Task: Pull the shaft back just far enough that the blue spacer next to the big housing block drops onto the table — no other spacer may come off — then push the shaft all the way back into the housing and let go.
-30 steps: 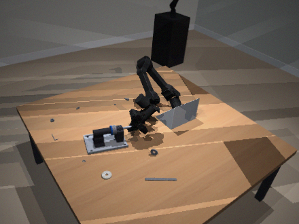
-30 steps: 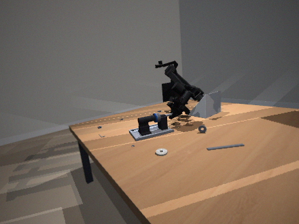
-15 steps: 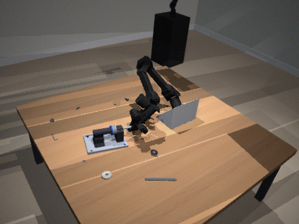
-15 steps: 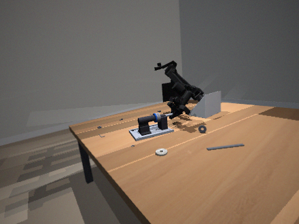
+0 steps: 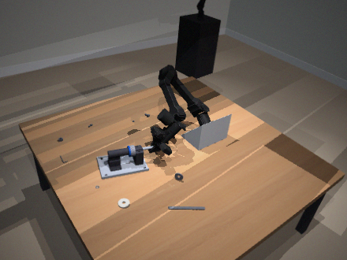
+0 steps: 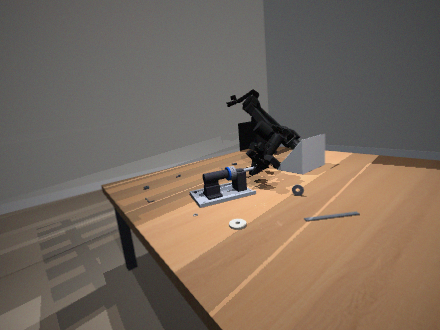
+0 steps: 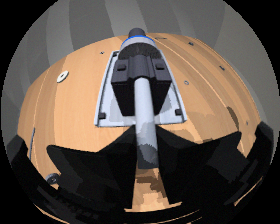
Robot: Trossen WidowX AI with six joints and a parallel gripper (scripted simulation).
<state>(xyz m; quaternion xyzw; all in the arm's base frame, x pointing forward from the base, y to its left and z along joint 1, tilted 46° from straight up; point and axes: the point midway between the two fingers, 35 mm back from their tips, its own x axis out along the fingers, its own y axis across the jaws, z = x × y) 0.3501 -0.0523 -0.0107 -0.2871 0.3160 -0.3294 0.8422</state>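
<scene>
Right now my gripper tip is 30 mm short of the shaft, 20 mm below it and 10 mm to the left of it. Also, from my gripper tip: blue spacer 90 mm ahead, 40 mm to the right, 20 mm above; grey piece 80 mm ahead, 30 mm to the right, 20 mm above; dark flat bar 350 mm to the left, 70 mm ahead, 50 mm below.
</scene>
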